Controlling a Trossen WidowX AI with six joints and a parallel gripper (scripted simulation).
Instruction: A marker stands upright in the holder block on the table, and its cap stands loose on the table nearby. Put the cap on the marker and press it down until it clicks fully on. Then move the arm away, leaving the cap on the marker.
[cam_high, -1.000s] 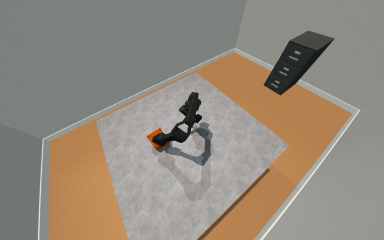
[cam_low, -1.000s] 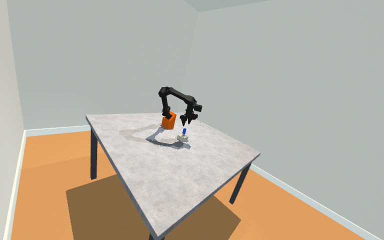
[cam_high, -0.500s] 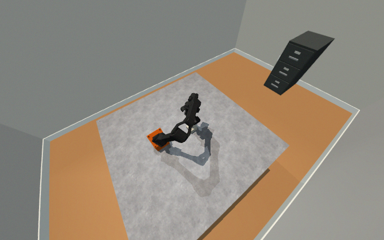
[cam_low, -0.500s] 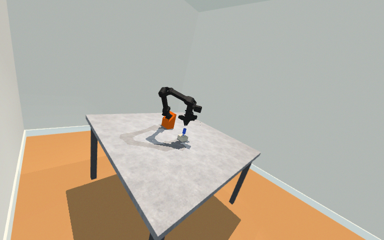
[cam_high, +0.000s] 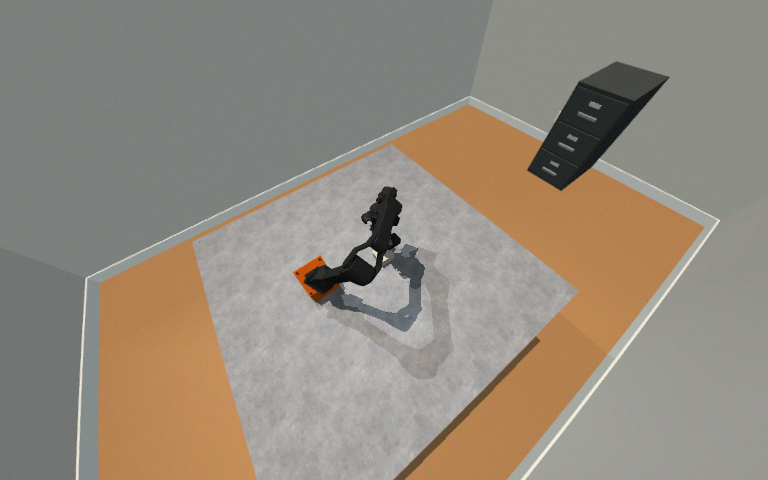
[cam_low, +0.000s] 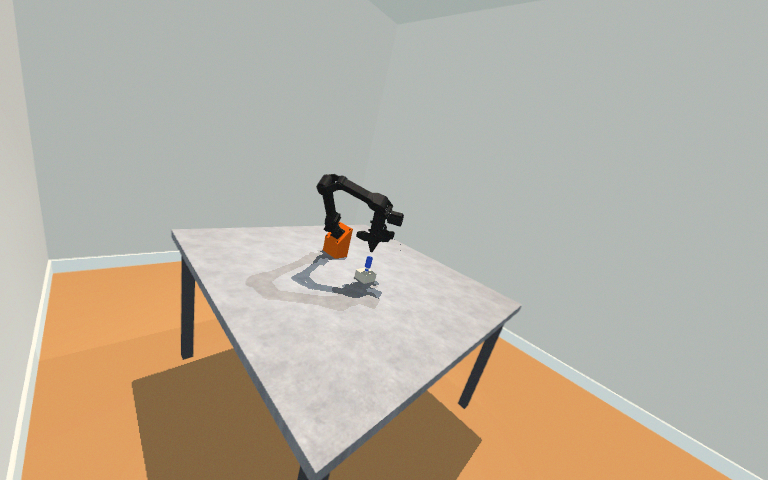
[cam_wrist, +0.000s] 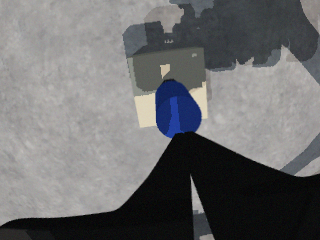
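The blue cap lies 50 mm below my gripper tip. Round my gripper tip: holder block: 120 mm below.
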